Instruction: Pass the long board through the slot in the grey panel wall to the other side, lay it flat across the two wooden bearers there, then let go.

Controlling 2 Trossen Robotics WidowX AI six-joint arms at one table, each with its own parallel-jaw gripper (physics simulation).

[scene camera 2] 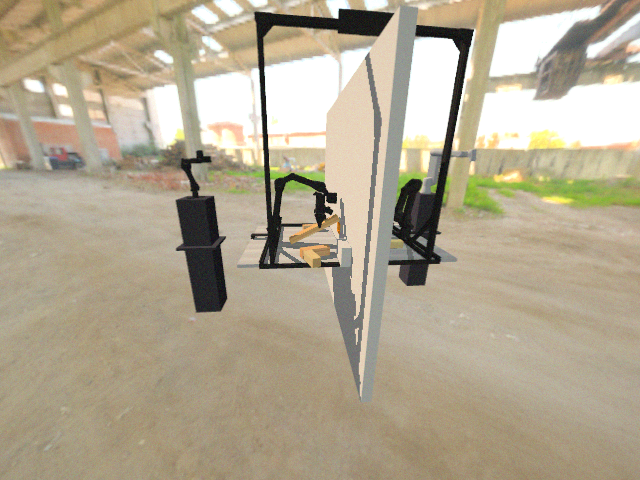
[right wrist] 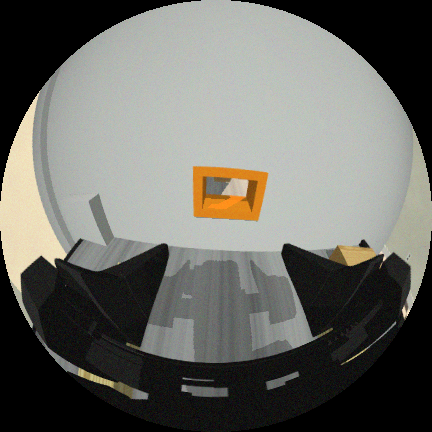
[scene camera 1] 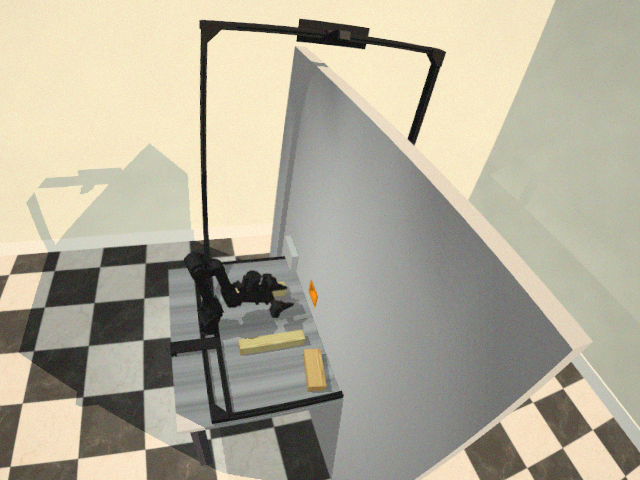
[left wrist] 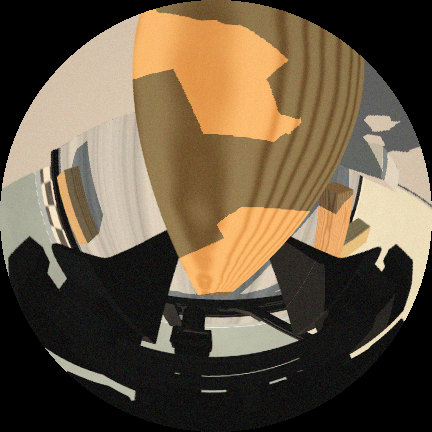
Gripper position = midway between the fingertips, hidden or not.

Observation:
My right gripper (scene camera 1: 290, 296) is open, with nothing in its grasp. I also see my left gripper (left wrist: 224, 232), a grey panel wall (scene camera 1: 435, 329) and an orange-framed slot (right wrist: 206, 205).
My right gripper shows as well in the right wrist view (right wrist: 227, 250). The grey panel wall also shows in scene camera 2 (scene camera 2: 365, 125), in the right wrist view (right wrist: 113, 153) and in the left wrist view (left wrist: 100, 90).

